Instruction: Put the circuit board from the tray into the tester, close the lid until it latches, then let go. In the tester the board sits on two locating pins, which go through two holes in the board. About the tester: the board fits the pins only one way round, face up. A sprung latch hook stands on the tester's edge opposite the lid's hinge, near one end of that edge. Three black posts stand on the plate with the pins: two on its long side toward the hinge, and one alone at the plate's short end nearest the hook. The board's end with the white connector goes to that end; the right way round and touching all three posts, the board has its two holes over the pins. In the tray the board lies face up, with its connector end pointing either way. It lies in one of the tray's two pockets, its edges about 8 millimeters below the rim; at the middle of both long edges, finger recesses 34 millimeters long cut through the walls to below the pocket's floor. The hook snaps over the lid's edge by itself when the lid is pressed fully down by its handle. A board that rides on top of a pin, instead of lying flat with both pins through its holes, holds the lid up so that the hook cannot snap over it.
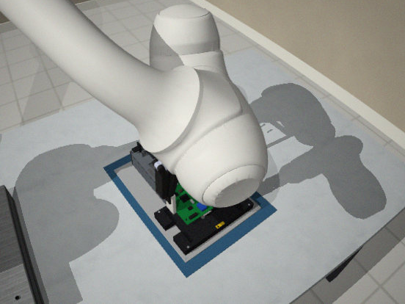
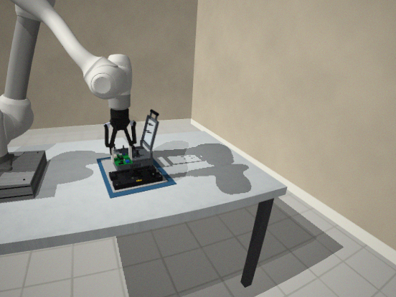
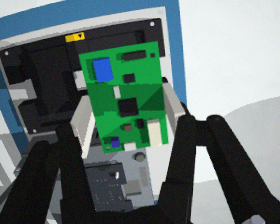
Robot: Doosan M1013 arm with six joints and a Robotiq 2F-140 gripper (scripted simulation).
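The latch hook is 220 mm to the left of my hand, 50 mm below it and 30 mm ahead of it. Round my hand: green circuit board (20 mm below); tester lid (210 mm ahead, 150 mm to the left, 50 mm above).
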